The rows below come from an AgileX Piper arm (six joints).
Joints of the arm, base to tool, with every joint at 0 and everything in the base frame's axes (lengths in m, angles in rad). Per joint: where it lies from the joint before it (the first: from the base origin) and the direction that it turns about. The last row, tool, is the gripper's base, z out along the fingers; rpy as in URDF.
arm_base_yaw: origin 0 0 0.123 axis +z
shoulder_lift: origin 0 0 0 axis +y
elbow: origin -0.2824 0 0.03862 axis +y
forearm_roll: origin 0.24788 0 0.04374 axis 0.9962 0 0.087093
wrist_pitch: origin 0 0 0 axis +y
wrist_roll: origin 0.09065 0 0.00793 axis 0.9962 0 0.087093
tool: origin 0 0 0 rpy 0 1.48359 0
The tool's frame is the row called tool.
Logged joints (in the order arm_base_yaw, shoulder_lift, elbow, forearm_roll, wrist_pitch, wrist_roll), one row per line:
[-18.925 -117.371 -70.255 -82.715 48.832 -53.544]
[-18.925 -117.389 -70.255 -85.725 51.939 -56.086]
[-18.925 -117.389 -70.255 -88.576 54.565 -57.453]
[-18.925 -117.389 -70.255 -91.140 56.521 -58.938]
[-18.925 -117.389 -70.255 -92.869 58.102 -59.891]
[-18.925 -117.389 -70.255 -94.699 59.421 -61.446]
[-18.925 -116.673 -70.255 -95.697 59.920 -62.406]
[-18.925 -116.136 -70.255 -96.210 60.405 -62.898]
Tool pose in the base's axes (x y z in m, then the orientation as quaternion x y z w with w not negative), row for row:
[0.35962 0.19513 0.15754 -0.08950 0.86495 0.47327 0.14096]
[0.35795 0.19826 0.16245 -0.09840 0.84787 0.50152 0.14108]
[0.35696 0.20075 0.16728 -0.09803 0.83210 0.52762 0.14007]
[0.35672 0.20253 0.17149 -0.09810 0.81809 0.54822 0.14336]
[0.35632 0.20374 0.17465 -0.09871 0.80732 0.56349 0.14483]
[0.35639 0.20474 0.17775 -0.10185 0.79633 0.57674 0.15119]
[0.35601 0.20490 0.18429 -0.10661 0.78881 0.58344 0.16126]
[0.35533 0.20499 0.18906 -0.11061 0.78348 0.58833 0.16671]
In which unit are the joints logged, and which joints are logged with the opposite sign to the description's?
The joints are logged in degrees. Opposite sign: arm_base_yaw, shoulder_lift, forearm_roll.
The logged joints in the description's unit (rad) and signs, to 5 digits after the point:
[0.33030 2.04851 -1.22618 1.44365 0.85228 -0.93452]
[0.33030 2.04882 -1.22618 1.49618 0.90651 -0.97889]
[0.33030 2.04882 -1.22618 1.54594 0.95234 -1.00274]
[0.33030 2.04882 -1.22618 1.59069 0.98648 -1.02866]
[0.33030 2.04882 -1.22618 1.62087 1.01407 -1.04530]
[0.33030 2.04882 -1.22618 1.65281 1.03709 -1.07244]
[0.33030 2.03633 -1.22618 1.67023 1.04580 -1.08919]
[0.33030 2.02696 -1.22618 1.67918 1.05427 -1.09778]

